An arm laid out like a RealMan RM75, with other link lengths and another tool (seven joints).
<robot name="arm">
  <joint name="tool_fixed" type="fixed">
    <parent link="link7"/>
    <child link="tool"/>
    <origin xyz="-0.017 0.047 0.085" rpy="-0.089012 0 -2.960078"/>
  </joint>
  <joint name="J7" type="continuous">
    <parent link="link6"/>
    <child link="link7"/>
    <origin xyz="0 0 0.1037"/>
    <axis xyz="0 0 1"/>
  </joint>
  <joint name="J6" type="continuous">
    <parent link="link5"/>
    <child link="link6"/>
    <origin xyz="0 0 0"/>
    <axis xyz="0 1 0"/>
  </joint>
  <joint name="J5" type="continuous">
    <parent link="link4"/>
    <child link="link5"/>
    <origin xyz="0 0 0.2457"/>
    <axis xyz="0 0 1"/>
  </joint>
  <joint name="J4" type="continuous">
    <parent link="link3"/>
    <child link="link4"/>
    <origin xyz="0 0 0"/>
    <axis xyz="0 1 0"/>
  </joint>
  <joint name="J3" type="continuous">
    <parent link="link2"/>
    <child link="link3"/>
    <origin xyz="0 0 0.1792"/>
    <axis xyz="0 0 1"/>
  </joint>
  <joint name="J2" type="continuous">
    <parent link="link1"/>
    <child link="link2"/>
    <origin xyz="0 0 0"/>
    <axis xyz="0 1 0"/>
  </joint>
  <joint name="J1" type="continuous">
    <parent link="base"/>
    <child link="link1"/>
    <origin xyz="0 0 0.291"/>
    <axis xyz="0 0 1"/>
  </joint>
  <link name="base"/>
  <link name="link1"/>
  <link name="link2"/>
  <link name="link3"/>
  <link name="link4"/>
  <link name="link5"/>
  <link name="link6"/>
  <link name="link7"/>
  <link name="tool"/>
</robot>
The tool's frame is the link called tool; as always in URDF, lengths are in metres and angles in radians. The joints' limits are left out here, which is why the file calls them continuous.
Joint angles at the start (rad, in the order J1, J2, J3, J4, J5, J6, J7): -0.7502 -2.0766 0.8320 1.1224 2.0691 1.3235 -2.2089
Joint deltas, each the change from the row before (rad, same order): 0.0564 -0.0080 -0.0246 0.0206 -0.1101 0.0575 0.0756; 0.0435 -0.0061 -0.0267 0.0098 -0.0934 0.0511 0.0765; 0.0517 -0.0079 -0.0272 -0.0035 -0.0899 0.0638 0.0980; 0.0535 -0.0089 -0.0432 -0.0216 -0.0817 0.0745 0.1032; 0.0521 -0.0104 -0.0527 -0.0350 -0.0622 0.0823 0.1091; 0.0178 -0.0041 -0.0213 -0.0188 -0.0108 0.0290 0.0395; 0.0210 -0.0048 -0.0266 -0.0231 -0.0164 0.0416 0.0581; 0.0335 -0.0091 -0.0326 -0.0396 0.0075 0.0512 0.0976; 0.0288 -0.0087 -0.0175 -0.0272 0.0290 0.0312 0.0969; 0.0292 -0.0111 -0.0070 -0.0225 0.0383 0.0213 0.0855; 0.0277 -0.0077 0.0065 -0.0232 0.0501 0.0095 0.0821
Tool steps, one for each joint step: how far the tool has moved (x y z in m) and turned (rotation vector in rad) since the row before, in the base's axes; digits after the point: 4 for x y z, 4 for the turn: -0.0032 -0.0143 0.0107 0.0042 -0.0745 -0.0608; -0.0036 -0.0120 0.0102 0.0188 -0.0602 -0.0629; -0.0096 -0.0151 0.0072 0.0227 -0.0513 -0.0700; -0.0151 -0.0163 0.0072 0.0326 -0.0575 -0.0584; -0.0189 -0.0178 0.0048 0.0422 -0.0502 -0.0504; -0.0085 -0.0065 -0.0002 0.0132 -0.0133 -0.0103; -0.0095 -0.0091 -0.0001 0.0237 -0.0152 -0.0246; -0.0177 -0.0133 -0.0071 0.0287 0.0038 -0.0229; -0.0158 -0.0107 -0.0103 0.0251 0.0321 -0.0196; -0.0144 -0.0107 -0.0125 0.0095 0.0365 -0.0122; -0.0144 -0.0106 -0.0150 -0.0060 0.0496 -0.0096
